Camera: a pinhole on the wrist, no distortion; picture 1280 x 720 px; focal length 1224.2 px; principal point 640.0 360.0 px. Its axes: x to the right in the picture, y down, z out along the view. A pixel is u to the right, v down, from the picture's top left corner.
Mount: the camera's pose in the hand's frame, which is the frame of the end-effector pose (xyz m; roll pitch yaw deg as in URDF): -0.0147 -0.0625 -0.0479 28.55 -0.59 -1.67
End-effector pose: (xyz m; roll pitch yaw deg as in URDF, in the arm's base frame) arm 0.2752 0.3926 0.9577 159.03 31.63 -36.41
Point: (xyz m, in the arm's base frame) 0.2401 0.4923 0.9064
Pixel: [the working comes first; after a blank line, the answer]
In the camera's frame: -0.0310 0.0300 0.1095

294.0 695.8
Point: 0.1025 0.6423 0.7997
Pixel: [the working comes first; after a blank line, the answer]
In the camera's frame: -0.1402 0.0148 0.3111

88.4 418.2
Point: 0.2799 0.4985 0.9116
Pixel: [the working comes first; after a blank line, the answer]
In the camera's frame: -0.0093 -0.0004 0.0937

518.9 354.5
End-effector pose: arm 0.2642 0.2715 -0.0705 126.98 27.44 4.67
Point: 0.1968 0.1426 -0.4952
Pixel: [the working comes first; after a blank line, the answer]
In the camera's frame: 0.1511 0.0217 0.4354

1064.8 421.1
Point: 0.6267 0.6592 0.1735
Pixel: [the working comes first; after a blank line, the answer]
In the camera's frame: 0.2411 -0.0772 -0.5032

behind the camera
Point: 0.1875 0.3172 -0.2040
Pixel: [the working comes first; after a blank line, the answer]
In the camera's frame: 0.0153 -0.0320 0.1288

785.5 55.4
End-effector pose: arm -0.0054 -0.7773 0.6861 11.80 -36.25 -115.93
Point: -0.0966 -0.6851 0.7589
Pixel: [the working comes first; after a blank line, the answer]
In the camera's frame: 0.0258 0.0395 0.1550

843.7 672.2
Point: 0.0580 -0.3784 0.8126
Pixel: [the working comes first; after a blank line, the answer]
In the camera's frame: -0.2184 0.1977 0.3452

outside the picture
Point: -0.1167 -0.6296 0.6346
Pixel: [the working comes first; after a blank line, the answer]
In the camera's frame: -0.0798 -0.0441 0.1270

outside the picture
